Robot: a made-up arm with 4 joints. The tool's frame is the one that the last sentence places.
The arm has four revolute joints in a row. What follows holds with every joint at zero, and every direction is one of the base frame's. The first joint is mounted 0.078 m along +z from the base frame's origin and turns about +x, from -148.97 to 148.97 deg. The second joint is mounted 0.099 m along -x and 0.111 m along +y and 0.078 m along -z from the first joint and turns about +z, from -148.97 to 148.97 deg. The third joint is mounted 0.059 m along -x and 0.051 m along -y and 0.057 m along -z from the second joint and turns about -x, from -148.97 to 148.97 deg. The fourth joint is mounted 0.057 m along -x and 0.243 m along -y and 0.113 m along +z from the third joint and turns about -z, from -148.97 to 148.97 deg. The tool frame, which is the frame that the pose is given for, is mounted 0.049 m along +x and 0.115 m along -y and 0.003 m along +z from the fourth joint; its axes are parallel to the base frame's.
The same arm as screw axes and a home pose.
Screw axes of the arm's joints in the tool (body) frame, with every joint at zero. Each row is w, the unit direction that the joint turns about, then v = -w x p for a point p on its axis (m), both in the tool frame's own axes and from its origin. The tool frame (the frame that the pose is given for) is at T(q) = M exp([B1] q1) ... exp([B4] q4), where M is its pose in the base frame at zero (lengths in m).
B1: w 1 0 0 v 0.0000 0.0190 -0.2980
B2: w 0 0 1 v 0.4090 -0.0670 0.0000
B3: w -1 0 0 v 0.0000 0.1160 0.3580
B4: w 0 0 -1 v -0.1150 -0.0490 0.0000
M: xyz -0.1660 -0.2980 0.0590 (m) rpy 0.00 0.00 0.00 (deg, as in URDF)
Joint limits (deg, base to tool): -148.97..148.97 -148.97..148.97 -148.97..148.97 -148.97..148.97

